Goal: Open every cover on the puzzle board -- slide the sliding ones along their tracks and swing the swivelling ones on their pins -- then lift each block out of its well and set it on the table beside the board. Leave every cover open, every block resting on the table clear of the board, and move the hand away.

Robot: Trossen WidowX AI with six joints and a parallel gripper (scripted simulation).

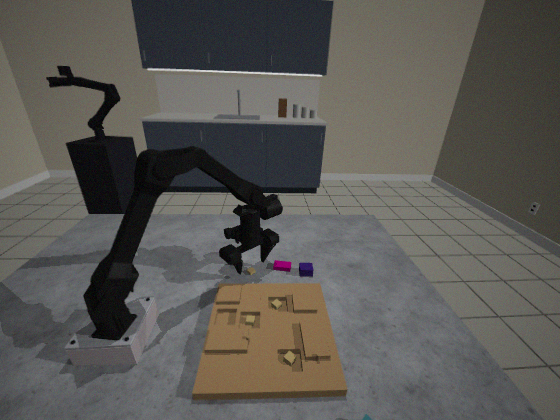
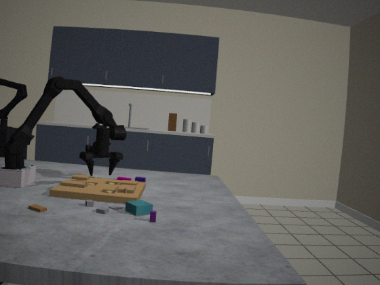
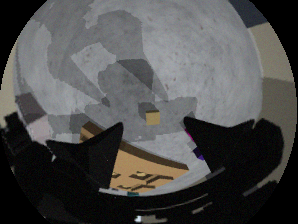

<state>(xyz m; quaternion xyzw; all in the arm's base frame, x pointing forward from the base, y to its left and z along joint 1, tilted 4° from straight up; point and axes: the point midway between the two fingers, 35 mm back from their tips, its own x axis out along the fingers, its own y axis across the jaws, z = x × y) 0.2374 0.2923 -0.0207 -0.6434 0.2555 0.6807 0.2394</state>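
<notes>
Now: the tan puzzle board 190 mm to the right of my gripper tip and 80 mm ahead of it. Round my gripper tip: purple block: 170 mm ahead, 30 mm to the left, 10 mm below; magenta block: 100 mm ahead, 40 mm to the left, 10 mm below; teal block: 420 mm to the right, 290 mm ahead, 10 mm below.
</notes>
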